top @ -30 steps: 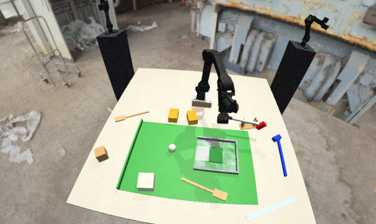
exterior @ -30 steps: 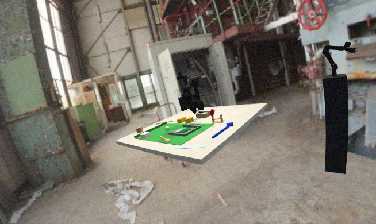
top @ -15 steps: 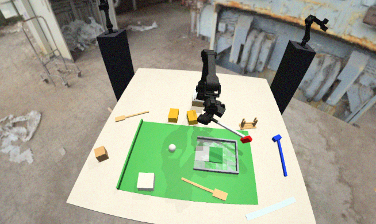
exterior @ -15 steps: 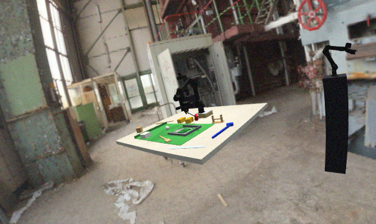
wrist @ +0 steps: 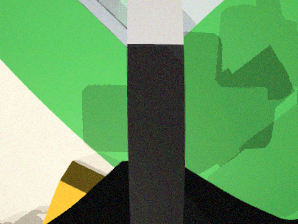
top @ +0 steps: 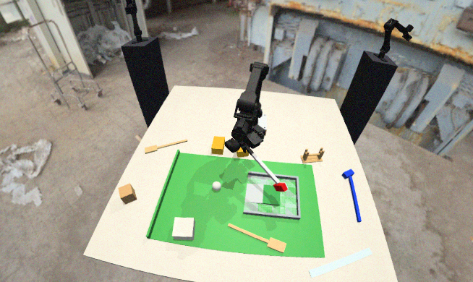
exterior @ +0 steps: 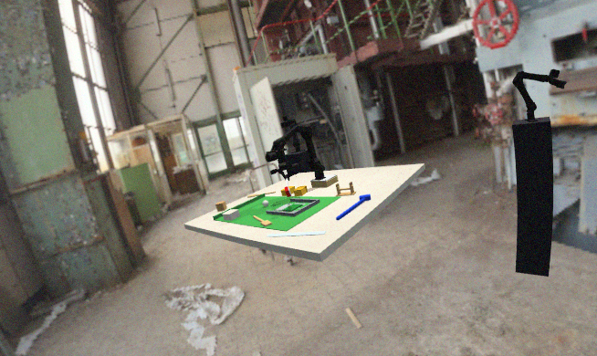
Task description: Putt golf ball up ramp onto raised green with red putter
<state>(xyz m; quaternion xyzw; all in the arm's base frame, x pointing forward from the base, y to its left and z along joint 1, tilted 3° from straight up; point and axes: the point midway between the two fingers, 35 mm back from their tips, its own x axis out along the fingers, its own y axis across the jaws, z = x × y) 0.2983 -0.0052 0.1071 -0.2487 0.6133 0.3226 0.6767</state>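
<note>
Now: the red putter 90 mm to the left of my gripper tip, 80 mm ahead of it and 10 mm above it. The rest, counted from my gripper tip: wooden stand (360 mm to the left, 130 mm behind, 100 mm below); white golf ball (150 mm ahead, 110 mm to the right, 110 mm below); green mat (180 mm ahead, 130 mm below, 10 mm to the left).
</note>
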